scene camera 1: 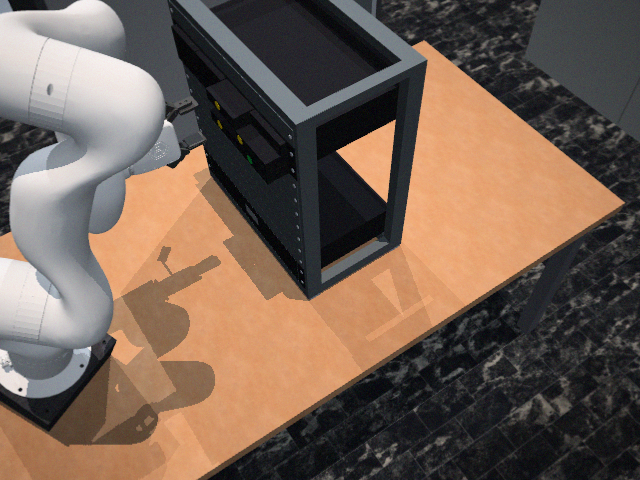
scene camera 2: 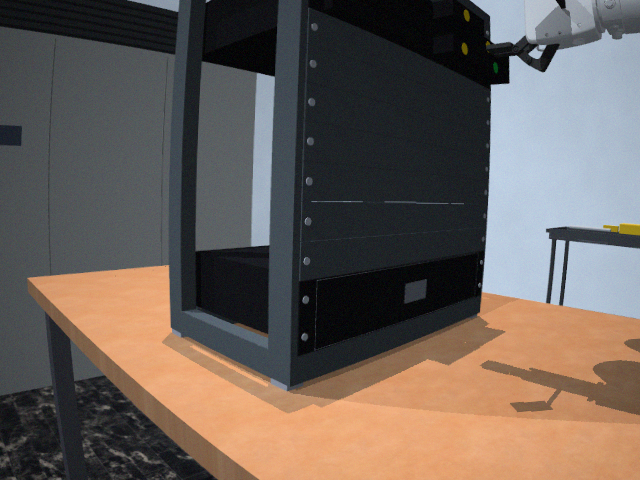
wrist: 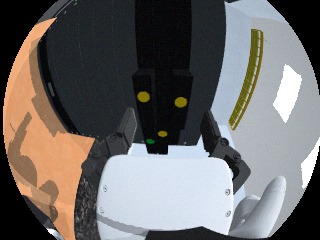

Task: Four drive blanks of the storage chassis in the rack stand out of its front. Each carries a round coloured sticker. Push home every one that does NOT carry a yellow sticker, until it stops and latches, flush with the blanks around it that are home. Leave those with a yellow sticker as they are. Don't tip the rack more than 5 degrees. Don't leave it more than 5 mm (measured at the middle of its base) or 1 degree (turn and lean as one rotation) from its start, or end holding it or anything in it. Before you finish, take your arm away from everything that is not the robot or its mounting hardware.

Labels:
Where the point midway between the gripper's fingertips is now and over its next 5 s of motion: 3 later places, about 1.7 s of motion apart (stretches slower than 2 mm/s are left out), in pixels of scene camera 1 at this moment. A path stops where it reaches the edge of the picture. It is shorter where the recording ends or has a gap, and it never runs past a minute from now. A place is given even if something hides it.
The gripper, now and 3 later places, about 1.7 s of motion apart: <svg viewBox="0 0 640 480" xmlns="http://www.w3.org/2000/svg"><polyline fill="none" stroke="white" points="199,119 226,156 249,165 259,160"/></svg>

